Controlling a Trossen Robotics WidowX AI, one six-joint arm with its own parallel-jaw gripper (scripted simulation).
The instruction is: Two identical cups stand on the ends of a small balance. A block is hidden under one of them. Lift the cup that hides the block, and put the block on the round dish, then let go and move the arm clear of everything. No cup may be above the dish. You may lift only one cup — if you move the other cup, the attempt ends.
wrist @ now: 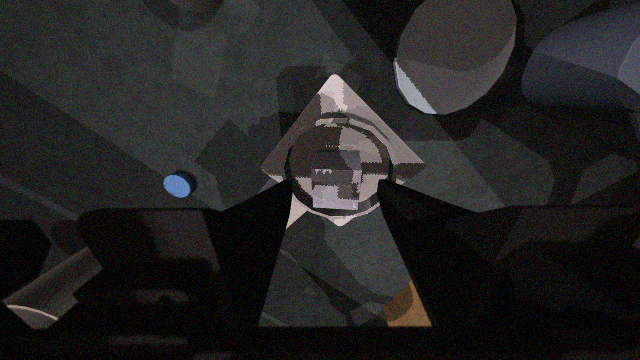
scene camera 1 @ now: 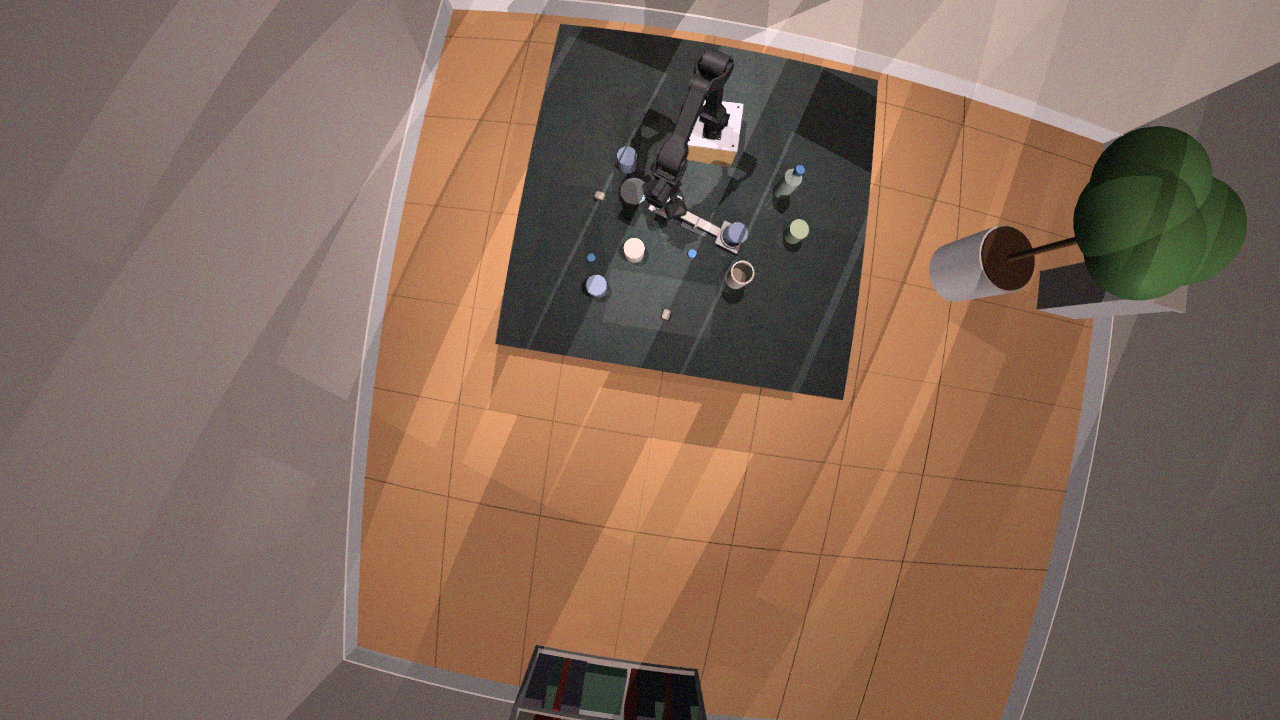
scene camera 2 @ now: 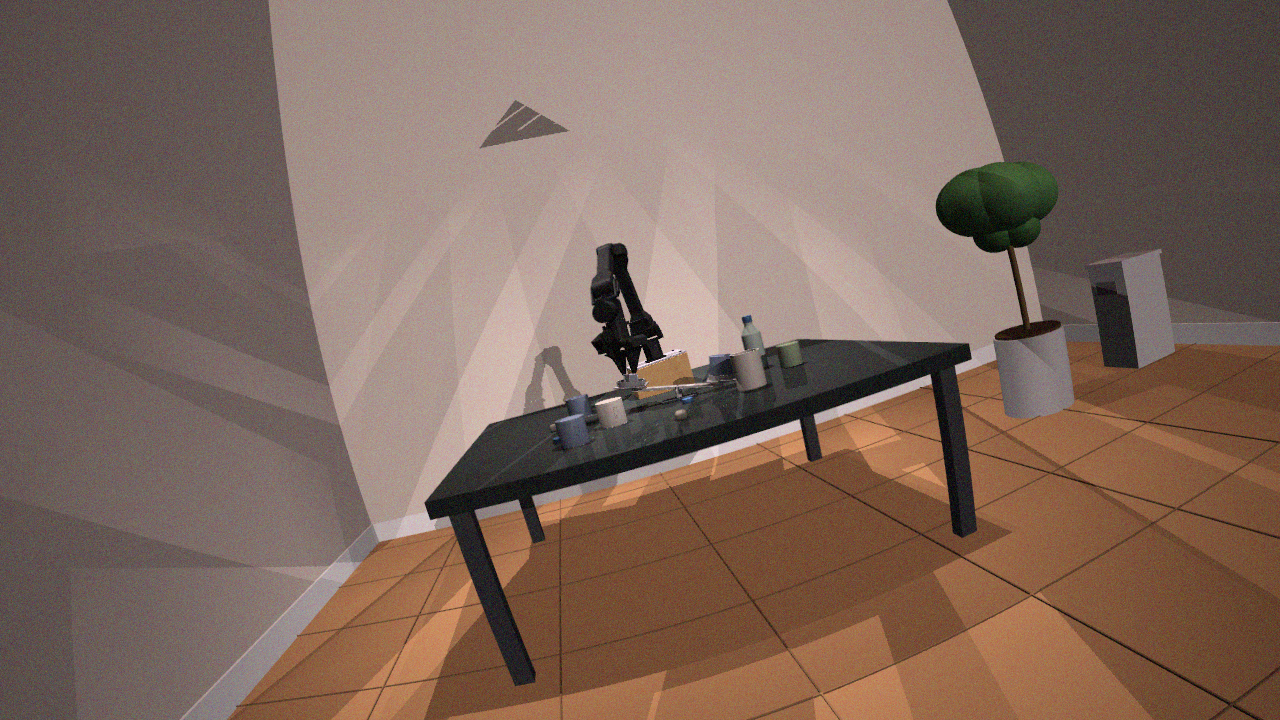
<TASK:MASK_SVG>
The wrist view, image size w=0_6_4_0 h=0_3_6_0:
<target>gripper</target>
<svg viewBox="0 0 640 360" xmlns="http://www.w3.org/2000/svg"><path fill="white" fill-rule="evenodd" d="M640 207L628 205L520 205L477 213L387 179L380 179L378 181L377 197L382 214L432 326L258 326L290 215L292 202L291 180L283 180L224 211L217 211L211 208L103 208L81 214L77 220L78 232L103 268L93 278L73 292L73 297L79 303L71 307L48 328L31 328L2 301L39 277L52 243L33 219L0 220L0 360L640 360L640 249L632 246L640 238Z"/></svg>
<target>grey block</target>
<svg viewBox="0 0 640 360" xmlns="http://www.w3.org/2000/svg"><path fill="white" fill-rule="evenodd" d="M318 149L311 167L313 207L358 210L362 175L359 150Z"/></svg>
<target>beige mug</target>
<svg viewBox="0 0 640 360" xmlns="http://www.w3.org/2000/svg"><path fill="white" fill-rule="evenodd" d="M103 267L87 246L2 302L31 328L48 328L71 307L79 303L73 297L73 292L93 278Z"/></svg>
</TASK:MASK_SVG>
